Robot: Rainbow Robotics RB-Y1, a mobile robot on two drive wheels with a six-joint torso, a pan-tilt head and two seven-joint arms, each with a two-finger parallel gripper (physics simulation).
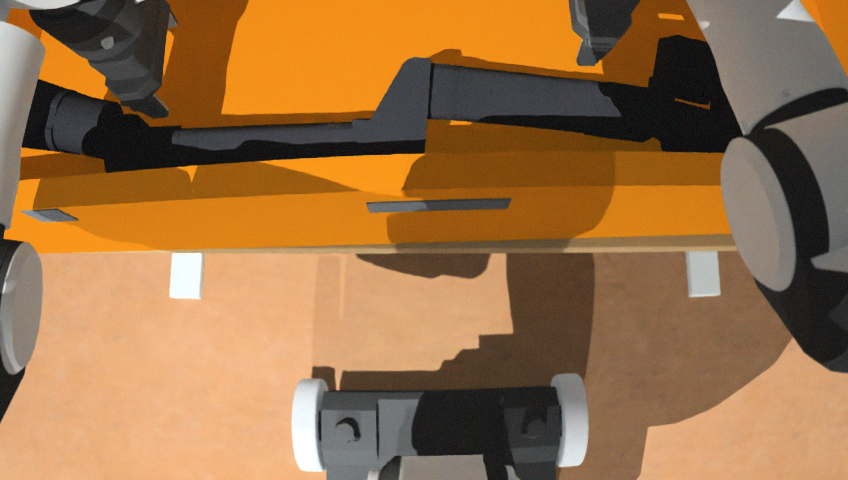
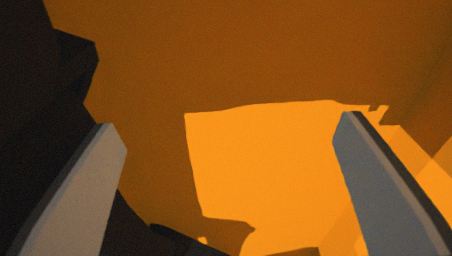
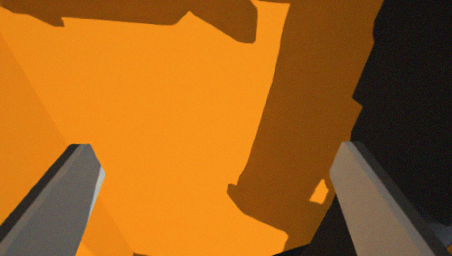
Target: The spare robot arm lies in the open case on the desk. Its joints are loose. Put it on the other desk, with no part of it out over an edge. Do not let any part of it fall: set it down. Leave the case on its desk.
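Seen in the pictures: left gripper, between the fingertips: (image 1: 165, 68) (image 2: 226, 132); right gripper, between the fingertips: (image 1: 579, 17) (image 3: 216, 158); robot's base, origin of its link: (image 1: 440, 422).
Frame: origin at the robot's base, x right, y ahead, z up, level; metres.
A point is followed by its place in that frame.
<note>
The spare robot arm (image 1: 487, 92) (image 2: 40, 75) (image 3: 410, 100), dark grey and black, lies lengthwise in the orange open case (image 1: 285, 226) {x -0.148, y 0.246, z 0.809 m} (image 2: 250, 60) {x -0.293, y 0.457, z 0.746 m} (image 3: 175, 100) {x 0.128, y 0.514, z 0.746 m}. Its middle joint is bent, and its right end is partly hidden behind my right arm, its left end behind my left arm. My left gripper (image 1: 157, 110) (image 2: 226, 132) {x -0.299, y 0.429, z 0.822 m} is open at the spare arm's left part, on its far side. My right gripper (image 1: 587, 58) (image 3: 216, 158) {x 0.157, y 0.470, z 0.825 m} is open on the far side of its right part. Case floor shows between both pairs of fingers. The other desk does not show.
The desk's thin front edge (image 1: 654, 243) {x 0.246, y 0.241, z 0.721 m} runs below the case, with white desk legs (image 1: 186, 276) (image 1: 703, 273) under it. A dark handle (image 1: 440, 205) {x 0.001, y 0.246, z 0.869 m} is on the case's front wall. My wheeled base (image 1: 395, 425) {x -0.086, y 0.010, z 0.191 m} stands on the tan floor (image 1: 238, 333) {x -0.464, y 0.201, z 0.001 m} in front.
</note>
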